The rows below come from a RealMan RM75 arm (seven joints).
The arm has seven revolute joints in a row. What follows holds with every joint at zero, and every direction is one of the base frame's.
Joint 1 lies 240.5 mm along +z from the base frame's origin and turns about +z.
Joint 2 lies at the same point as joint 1 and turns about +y.
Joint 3 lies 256 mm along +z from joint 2 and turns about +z.
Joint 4 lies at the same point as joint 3 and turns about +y.
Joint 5 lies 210 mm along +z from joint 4 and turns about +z.
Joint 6 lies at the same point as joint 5 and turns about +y.
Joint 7 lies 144 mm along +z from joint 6 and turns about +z.
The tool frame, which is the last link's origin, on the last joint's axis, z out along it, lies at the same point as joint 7; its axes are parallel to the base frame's.
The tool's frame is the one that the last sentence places.
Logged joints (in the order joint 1, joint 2, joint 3, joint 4, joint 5, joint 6, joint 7), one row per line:
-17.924, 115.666, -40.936, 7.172, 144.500, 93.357, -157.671
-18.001, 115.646, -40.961, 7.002, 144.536, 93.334, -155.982
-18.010, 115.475, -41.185, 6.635, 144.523, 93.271, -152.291
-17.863, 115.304, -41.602, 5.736, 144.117, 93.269, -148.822
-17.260, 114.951, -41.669, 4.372, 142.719, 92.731, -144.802
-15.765, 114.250, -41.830, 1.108, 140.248, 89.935, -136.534
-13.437, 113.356, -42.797, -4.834, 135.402, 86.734, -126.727
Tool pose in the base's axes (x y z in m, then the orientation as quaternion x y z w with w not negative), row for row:
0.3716, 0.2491, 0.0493, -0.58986, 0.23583, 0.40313, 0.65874
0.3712, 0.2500, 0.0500, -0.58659, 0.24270, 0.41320, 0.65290
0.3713, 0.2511, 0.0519, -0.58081, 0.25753, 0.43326, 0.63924
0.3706, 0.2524, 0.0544, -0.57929, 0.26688, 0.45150, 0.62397
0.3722, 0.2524, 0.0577, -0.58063, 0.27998, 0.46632, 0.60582
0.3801, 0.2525, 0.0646, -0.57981, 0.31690, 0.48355, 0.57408
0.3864, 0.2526, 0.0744, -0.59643, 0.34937, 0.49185, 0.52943
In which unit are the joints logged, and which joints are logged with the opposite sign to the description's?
The joints are logged in degrees. Opposite sign: joint 1.
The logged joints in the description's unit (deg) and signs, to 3 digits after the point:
17.924, 115.666, -40.936, 7.172, 144.500, 93.357, -157.671
18.001, 115.646, -40.961, 7.002, 144.536, 93.334, -155.982
18.010, 115.475, -41.185, 6.635, 144.523, 93.271, -152.291
17.863, 115.304, -41.602, 5.736, 144.117, 93.269, -148.822
17.260, 114.951, -41.669, 4.372, 142.719, 92.731, -144.802
15.765, 114.250, -41.830, 1.108, 140.248, 89.935, -136.534
13.437, 113.356, -42.797, -4.834, 135.402, 86.734, -126.727

